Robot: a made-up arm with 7 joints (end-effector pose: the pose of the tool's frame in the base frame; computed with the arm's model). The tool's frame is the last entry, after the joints.
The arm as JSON. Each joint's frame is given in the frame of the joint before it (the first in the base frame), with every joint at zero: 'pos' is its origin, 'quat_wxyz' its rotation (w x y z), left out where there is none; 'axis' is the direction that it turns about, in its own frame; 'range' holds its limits. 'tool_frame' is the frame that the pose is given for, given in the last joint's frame.
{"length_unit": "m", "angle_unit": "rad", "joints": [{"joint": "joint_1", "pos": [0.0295, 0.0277, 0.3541], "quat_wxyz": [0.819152, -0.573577, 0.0, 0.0], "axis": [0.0, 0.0, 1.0], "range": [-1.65, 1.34]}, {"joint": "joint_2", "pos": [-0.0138, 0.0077, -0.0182], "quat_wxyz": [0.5, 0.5, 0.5, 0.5], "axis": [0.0, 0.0, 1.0], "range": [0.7, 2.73]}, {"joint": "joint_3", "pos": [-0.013, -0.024, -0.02], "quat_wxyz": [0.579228, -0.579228, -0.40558, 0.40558], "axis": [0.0, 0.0, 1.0], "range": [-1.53, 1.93]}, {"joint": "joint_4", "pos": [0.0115, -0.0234, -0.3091], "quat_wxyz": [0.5, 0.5, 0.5, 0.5], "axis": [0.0, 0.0, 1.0], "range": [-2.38, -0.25]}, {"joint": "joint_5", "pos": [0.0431, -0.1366, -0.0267], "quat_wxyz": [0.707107, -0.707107, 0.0, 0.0], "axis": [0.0, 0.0, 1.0], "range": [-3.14, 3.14]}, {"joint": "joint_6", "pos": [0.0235, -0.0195, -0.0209], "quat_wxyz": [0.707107, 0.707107, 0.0, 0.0], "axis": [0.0, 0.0, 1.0], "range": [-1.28, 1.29]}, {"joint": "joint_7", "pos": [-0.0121, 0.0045, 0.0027], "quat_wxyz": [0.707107, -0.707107, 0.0, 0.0], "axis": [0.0, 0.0, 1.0], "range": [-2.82, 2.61]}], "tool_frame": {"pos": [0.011, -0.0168, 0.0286], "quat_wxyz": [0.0, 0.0, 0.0, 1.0]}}
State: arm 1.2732 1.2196 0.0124 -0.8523 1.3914 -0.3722 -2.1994
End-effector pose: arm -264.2 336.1 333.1 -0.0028 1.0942 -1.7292
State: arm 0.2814 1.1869 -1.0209 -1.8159 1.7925 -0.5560 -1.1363
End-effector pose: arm -66.7 265.7 50.7 0.3437 -0.8665 -0.6653
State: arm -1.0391 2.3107 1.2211 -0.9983 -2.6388 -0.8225 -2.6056
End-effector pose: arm -137.0 271.7 568.5 -2.5171 0.0357 -2.9098
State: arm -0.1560 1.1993 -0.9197 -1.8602 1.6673 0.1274 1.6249
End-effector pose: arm 113.5 243.3 69.6 -0.7190 0.6644 1.3389
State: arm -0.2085 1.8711 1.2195 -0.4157 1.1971 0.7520 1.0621
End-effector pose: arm 24.1 447.3 454.9 -1.7794 0.2023 2.3777
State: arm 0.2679 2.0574 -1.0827 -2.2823 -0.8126 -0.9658 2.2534
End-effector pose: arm 56.5 338.4 306.9 -0.9836 0.2913 -0.5936
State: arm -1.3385 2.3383 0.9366 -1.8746 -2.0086 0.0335 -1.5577
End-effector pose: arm -119.1 185.1 538.4 2.0078 -0.2215 2.5244
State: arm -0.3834 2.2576 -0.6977 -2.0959 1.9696 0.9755 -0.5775
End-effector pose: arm 148.9 341.7 443.5 0.1443 -0.0320 -0.7958
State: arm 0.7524 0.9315 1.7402 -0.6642 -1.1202 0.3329 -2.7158
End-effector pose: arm -215.2 357.4 235.1 -1.7781 0.3731 -2.5748
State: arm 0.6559 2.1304 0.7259 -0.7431 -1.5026 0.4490 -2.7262
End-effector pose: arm 133.7 388.9 527.5 -3.1182 -0.7714 -2.7438
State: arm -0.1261 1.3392 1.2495 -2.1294 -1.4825 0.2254 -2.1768
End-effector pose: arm 76.2 280.3 388.1 2.9723 -0.2504 1.9269
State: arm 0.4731 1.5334 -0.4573 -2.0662 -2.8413 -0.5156 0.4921
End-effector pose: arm 1.7 247.2 206.2 -0.4003 0.3488 2.4271
